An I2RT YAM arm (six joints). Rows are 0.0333 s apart.
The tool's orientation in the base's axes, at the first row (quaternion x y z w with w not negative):
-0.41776 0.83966 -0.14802 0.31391
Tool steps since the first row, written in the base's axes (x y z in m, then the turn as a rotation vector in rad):
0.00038 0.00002 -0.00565 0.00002 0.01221 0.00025
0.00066 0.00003 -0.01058 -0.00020 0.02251 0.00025
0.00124 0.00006 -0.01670 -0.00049 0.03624 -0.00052
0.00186 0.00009 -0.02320 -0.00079 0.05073 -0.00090
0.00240 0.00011 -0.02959 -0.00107 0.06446 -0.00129
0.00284 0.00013 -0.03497 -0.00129 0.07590 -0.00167
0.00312 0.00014 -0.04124 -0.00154 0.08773 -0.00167
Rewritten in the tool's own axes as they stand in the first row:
0.00209 0.00267 0.00454 -0.00981 0.00727 -0.00001
0.00395 0.00502 0.00846 -0.01789 0.01366 -0.00001
0.00613 0.00781 0.01348 -0.02836 0.02257 0.00057
0.00845 0.01077 0.01882 -0.03958 0.03174 0.00086
0.01076 0.01372 0.02403 -0.05021 0.04045 0.00117
0.01272 0.01621 0.02840 -0.05904 0.04772 0.00147
0.01511 0.01925 0.03334 -0.06833 0.05505 0.00147

